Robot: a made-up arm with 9 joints. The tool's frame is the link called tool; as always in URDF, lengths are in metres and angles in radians. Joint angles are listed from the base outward. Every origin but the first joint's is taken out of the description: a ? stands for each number. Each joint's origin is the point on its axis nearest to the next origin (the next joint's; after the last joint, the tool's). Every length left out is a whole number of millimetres.
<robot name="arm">
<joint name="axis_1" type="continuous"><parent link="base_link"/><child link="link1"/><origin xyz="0 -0.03 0.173" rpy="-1.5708 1.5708 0"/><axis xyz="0 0 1"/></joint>
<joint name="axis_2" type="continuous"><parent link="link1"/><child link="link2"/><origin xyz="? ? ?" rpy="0 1.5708 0"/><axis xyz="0 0 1"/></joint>
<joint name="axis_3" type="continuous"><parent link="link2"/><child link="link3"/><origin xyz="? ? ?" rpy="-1.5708 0 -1.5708"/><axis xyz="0 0 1"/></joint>
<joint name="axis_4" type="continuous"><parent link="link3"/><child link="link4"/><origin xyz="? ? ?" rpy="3.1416 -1.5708 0"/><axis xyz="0 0 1"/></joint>
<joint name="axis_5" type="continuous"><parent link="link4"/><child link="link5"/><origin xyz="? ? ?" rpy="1.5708 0 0"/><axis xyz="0 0 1"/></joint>
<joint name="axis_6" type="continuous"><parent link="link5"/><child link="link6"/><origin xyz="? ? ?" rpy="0 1.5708 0"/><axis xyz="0 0 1"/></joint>
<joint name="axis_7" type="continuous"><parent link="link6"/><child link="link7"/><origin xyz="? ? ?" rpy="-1.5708 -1.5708 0"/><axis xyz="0 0 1"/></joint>
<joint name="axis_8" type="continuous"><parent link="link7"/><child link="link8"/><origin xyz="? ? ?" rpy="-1.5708 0 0"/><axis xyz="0 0 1"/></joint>
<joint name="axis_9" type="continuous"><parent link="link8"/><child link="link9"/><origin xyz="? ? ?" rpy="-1.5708 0 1.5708"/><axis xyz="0 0 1"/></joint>
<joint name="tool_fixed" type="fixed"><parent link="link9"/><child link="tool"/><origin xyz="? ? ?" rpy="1.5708 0 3.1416"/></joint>
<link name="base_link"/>
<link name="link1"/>
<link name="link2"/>
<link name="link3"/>
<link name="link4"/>
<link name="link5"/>
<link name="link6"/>
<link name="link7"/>
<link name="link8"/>
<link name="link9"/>
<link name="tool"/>
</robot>
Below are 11 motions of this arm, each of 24 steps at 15 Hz.
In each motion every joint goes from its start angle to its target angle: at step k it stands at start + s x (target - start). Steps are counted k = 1, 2, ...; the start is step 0. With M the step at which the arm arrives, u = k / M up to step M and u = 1 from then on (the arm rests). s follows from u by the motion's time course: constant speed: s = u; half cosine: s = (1 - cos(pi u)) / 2; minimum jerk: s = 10 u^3 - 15 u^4 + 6 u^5.
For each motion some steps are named. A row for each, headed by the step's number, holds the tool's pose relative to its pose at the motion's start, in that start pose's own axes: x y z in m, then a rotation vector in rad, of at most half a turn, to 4 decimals.
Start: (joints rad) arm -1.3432 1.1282 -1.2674 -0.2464 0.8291 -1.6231 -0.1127 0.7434 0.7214
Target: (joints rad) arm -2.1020 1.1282 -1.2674 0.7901 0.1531 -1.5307 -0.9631 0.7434 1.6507
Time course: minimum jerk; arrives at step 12
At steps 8, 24:
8: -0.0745 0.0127 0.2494 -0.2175 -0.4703 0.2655
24: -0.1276 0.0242 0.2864 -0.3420 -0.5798 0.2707

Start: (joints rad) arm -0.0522 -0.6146 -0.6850 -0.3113 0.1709 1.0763 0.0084 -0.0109 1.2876
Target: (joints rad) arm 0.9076 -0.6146 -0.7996 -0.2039 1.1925 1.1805 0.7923 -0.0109 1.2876
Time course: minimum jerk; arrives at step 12
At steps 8, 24:
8: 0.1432 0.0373 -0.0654 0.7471 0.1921 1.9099
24: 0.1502 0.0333 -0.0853 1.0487 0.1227 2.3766

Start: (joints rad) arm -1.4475 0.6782 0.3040 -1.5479 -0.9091 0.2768 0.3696 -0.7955 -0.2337
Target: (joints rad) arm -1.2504 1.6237 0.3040 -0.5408 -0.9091 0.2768 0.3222 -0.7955 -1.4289
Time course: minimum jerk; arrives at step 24
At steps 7, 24:
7: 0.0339 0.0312 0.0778 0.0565 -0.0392 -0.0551
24: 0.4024 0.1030 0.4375 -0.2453 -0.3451 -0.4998

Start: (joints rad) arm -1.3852 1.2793 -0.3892 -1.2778 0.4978 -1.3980 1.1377 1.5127 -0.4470
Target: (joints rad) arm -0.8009 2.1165 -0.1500 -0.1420 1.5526 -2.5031 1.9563 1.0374 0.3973
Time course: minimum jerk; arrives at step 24
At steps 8, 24:
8: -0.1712 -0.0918 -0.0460 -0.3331 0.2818 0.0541
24: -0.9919 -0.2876 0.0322 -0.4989 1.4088 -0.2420

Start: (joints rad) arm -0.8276 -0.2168 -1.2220 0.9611 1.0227 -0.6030 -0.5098 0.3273 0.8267
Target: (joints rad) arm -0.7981 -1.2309 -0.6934 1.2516 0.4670 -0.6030 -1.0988 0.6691 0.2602
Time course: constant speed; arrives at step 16
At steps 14, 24:
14: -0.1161 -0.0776 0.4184 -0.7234 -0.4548 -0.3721
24: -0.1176 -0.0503 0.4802 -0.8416 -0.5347 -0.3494

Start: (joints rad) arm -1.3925 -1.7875 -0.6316 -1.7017 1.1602 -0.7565 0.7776 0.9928 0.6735
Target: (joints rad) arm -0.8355 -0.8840 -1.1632 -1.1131 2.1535 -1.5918 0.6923 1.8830 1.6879
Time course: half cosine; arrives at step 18
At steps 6, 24:
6: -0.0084 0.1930 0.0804 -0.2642 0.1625 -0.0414
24: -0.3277 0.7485 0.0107 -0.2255 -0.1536 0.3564

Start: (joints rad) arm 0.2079 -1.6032 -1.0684 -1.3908 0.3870 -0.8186 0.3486 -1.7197 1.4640
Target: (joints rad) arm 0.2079 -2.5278 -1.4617 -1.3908 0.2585 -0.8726 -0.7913 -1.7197 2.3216
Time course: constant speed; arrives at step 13
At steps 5, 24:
5: -0.4505 0.0399 0.0579 0.1725 1.0819 0.1291
24: -0.6872 -0.1116 0.6001 0.3697 2.6714 0.8214

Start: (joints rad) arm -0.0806 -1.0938 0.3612 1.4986 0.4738 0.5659 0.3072 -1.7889 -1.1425
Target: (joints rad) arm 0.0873 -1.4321 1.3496 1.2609 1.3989 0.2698 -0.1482 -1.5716 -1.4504
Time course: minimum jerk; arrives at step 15
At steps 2, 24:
2: 0.0093 0.0027 0.0097 0.0248 -0.0213 -0.0042
24: 0.1382 -0.2867 0.4175 1.4037 -0.6879 0.2914

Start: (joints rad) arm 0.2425 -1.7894 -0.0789 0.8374 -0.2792 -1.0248 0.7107 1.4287 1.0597
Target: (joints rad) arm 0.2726 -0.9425 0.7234 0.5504 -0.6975 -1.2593 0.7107 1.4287 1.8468
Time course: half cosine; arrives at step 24
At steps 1, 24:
1: -0.0008 -0.0008 -0.0009 -0.0004 0.0046 0.0042
24: 0.0368 -0.3204 -0.0664 -0.4608 1.0835 1.0273

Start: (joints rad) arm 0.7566 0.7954 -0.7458 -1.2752 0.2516 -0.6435 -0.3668 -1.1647 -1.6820
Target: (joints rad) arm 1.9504 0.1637 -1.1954 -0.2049 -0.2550 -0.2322 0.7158 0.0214 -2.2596
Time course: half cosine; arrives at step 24
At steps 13, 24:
13: 0.3543 -0.3025 0.0056 -0.4371 -0.5355 -0.4431
24: 0.3164 -0.4053 -0.0254 -1.1912 -0.2640 -0.8290

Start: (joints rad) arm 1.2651 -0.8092 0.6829 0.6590 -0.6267 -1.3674 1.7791 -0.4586 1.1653
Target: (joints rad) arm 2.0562 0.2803 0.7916 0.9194 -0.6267 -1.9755 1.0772 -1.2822 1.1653
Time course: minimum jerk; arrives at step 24
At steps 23, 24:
23: -0.0398 0.2262 0.6502 -0.4110 -0.3390 0.4797
24: -0.0399 0.2262 0.6508 -0.4114 -0.3392 0.4799

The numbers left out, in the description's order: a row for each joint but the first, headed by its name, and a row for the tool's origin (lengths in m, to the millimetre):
axis_2: -0.427 -0.089 0
axis_3: 0.112 0.368 0
axis_4: 0.381 0.351 0
axis_5: 0.1 0.398 0
axis_6: 0.051 -0.07 0
axis_7: -0.325 -0.211 0
axis_8: 0.083 0.124 0
axis_9: 0.012 -0.055 0
tool: -0.09 -0.257 0

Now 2 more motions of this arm.
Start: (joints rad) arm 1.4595 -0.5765 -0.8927 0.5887 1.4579 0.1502 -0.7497 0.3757 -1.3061
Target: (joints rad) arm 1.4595 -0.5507 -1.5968 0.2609 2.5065 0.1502 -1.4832 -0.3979 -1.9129
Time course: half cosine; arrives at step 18
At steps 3, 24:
3: -0.0064 0.0156 -0.0006 0.0918 -0.0514 0.0252
24: -0.2018 0.1908 0.2939 1.0544 -1.0857 -0.1437

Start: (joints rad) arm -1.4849 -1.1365 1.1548 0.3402 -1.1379 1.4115 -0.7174 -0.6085 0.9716
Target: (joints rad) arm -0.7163 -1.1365 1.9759 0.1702 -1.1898 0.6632 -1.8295 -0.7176 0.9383
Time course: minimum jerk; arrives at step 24
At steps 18, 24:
18: 0.0033 -0.2018 0.2358 -0.3781 1.3276 -0.2995
24: 0.0238 -0.2312 0.2659 -0.4247 1.4650 -0.3011

